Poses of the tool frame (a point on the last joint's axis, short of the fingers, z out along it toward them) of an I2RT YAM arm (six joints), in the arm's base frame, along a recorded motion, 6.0 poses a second.
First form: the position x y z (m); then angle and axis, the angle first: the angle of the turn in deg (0 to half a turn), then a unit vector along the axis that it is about.
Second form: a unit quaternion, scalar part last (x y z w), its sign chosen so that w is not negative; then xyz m. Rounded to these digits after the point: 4 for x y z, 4 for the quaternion.
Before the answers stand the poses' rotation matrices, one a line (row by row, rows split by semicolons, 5 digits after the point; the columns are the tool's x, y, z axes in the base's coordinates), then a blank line. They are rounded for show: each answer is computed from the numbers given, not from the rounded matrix.
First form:
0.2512 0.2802 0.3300 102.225 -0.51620 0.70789 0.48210
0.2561 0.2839 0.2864 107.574 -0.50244 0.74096 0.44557
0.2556 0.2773 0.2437 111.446 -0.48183 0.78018 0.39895
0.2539 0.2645 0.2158 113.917 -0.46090 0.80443 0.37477
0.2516 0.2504 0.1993 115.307 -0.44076 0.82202 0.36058
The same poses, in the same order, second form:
0.11114 -0.91396 0.39028; 0.02838 0.39547 0.91804; -0.99340 -0.09095 0.06989
0.02673 -0.90947 0.41491; -0.05992 0.41285 0.90882; -0.99785 -0.04916 -0.04346
-0.04858 -0.88468 0.46365; -0.14203 0.46560 0.87352; -0.98867 -0.02342 -0.14827
-0.10686 -0.86367 0.49260; -0.17849 0.50405 0.84503; -0.97812 0.00238 -0.20802
-0.15016 -0.84316 0.51626; -0.19121 0.53709 0.82157; -0.96999 0.02465 -0.24187

-0.4018 0.5510 0.3753 0.6278 0.2512 0.2802 0.3300
-0.4054 0.5978 0.3595 0.5908 0.2561 0.2839 0.2864
-0.3981 0.6447 0.3297 0.5632 0.2556 0.2773 0.2437
-0.3864 0.6743 0.3142 0.5452 0.2539 0.2645 0.2158
-0.3724 0.6945 0.3046 0.5350 0.2516 0.2504 0.1993

